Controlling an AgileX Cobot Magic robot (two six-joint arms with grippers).
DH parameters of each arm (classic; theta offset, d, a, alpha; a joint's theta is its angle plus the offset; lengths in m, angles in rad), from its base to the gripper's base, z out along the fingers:
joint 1: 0 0.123 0 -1.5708
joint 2: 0.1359 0 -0.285 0
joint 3: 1.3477 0 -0.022 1.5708
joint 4: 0 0.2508 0 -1.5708
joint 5: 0 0 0.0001 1.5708
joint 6: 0 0.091 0 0
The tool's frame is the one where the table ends.
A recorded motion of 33 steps. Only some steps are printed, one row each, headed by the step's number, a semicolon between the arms.
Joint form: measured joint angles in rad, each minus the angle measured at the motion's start. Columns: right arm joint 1, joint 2, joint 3, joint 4, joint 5, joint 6; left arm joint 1, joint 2, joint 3, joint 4, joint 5, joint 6.
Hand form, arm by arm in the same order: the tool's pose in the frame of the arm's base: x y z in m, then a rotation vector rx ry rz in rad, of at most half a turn. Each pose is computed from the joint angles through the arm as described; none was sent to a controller.
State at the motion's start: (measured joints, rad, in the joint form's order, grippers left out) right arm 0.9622 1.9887 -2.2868 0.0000 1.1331 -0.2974; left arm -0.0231 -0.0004 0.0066 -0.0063 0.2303 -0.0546
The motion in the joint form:
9: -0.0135 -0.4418 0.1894 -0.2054 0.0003 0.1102; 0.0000 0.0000 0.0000 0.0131 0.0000 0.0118
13: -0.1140 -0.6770 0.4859 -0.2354 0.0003 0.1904; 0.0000 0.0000 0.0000 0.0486 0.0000 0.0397
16: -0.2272 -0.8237 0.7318 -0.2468 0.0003 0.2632; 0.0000 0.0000 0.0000 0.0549 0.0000 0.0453
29: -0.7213 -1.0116 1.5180 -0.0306 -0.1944 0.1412; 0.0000 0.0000 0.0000 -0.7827 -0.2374 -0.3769
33: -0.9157 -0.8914 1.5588 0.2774 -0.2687 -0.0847; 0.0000 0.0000 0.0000 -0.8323 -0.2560 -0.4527
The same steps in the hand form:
9: 0.1880 0.2334 0.5312 -1.0855 1.7471 0.2276; 0.0558 -0.0011 0.1901 -0.0124 1.7202 -0.0426
13: 0.1726 0.1667 0.5147 -0.9510 1.8805 0.1588; 0.0558 -0.0004 0.1901 0.0353 1.7195 0.0107
16: 0.1675 0.1243 0.4790 -0.8190 2.0396 0.0860; 0.0558 -0.0003 0.1901 0.0443 1.7193 0.0206
29: 0.1657 0.0384 0.2908 -0.5337 2.5751 -0.0096; 0.0565 -0.0009 0.2115 -0.8868 1.2923 -0.9918
33: 0.1896 0.0278 0.2628 -0.3910 2.6468 0.2348; 0.0564 0.0004 0.2126 -0.9779 1.2296 -1.0842

